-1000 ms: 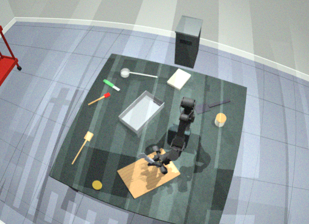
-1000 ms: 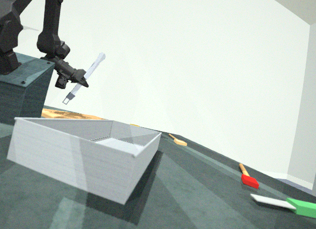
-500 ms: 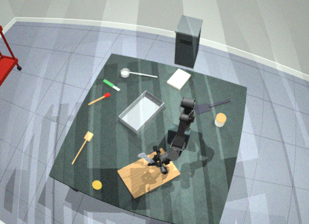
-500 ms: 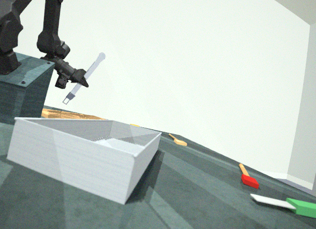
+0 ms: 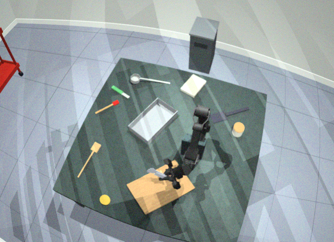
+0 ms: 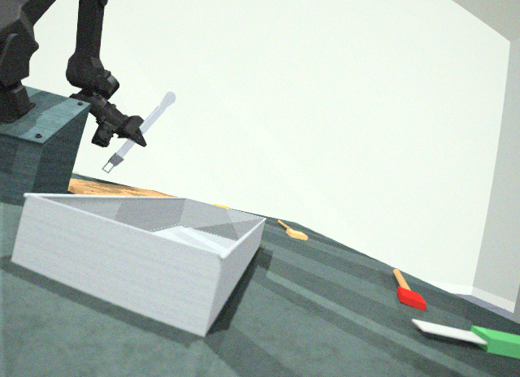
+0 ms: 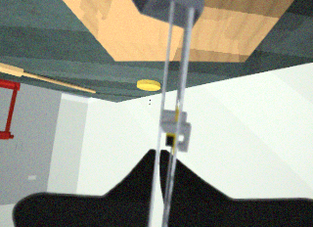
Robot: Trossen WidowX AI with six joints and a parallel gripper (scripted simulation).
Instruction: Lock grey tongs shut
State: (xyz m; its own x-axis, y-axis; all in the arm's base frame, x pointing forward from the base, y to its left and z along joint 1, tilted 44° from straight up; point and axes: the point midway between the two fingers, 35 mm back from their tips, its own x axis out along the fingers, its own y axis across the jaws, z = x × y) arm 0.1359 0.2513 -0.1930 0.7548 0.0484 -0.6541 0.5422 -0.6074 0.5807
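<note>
Right now my gripper tip is 40 mm past the yellow lock piece, 30 mm to the left of it and 20 mm above it. The rest, counted from my gripper tip: dark spatula (330 mm behind, 660 mm to the right, 160 mm below); roasting tin (180 mm ahead, 460 mm to the right, 140 mm below); wooden board (160 mm below).
</note>
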